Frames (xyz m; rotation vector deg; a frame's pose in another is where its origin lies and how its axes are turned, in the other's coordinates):
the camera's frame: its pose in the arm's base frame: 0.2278 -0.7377 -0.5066 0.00 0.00 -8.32
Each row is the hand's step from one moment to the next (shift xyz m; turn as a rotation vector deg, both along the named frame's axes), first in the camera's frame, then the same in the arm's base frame.
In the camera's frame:
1: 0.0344 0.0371 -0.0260 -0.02 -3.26 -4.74
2: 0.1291 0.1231 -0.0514 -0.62 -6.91 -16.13
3: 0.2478 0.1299 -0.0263 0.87 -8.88 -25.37
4: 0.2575 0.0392 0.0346 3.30 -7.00 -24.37
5: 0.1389 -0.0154 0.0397 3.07 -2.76 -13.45
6: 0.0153 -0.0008 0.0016 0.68 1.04 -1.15
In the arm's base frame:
1: 0.0394 0.0317 -0.0260 -0.49 -3.22 -4.74
2: 0.1456 0.1031 -0.0514 -1.61 -6.75 -16.13
3: 0.2640 0.0927 -0.0263 -0.42 -8.91 -25.37
4: 0.2605 0.0015 0.0346 2.25 -7.40 -24.37
5: 0.1352 -0.0353 0.0397 2.64 -3.18 -13.45
6: 0.0150 -0.0030 0.0016 0.82 0.93 -1.15

